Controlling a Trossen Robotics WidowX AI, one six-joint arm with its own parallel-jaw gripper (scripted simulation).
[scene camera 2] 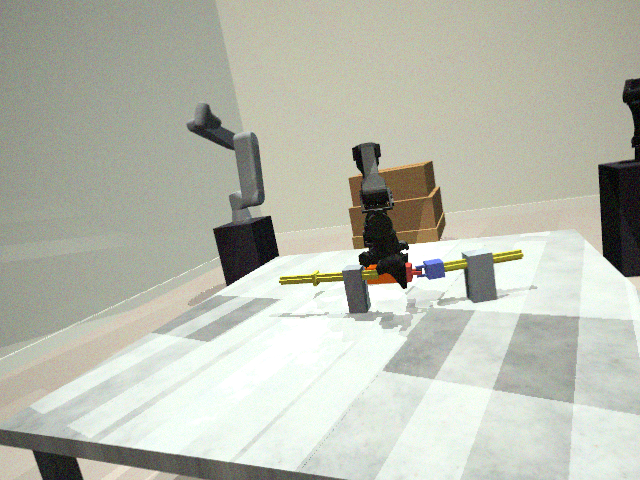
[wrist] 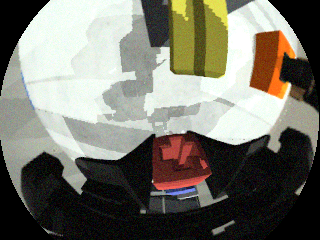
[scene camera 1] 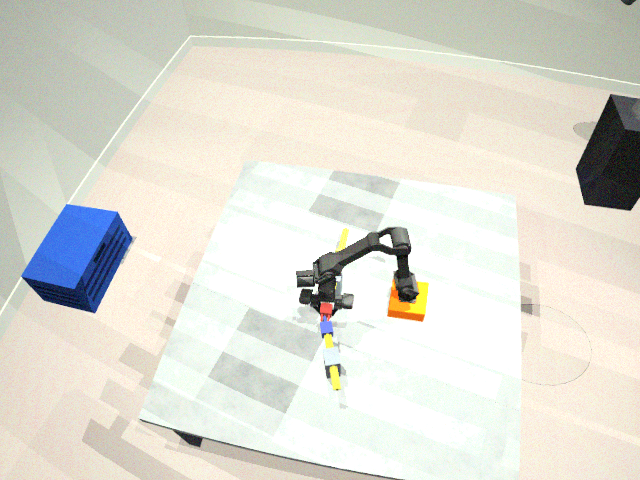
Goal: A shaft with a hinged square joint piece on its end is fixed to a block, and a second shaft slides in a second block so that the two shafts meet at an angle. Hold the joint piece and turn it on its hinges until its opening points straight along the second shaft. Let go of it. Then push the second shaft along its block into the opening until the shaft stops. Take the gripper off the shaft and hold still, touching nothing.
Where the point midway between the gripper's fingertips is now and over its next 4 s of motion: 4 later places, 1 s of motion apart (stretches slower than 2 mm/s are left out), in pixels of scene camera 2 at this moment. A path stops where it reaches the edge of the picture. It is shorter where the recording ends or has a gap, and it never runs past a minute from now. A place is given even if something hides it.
My gripper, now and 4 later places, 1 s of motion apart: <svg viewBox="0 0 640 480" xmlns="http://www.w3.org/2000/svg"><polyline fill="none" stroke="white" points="406,285 399,276 396,248 376,236 369,245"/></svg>
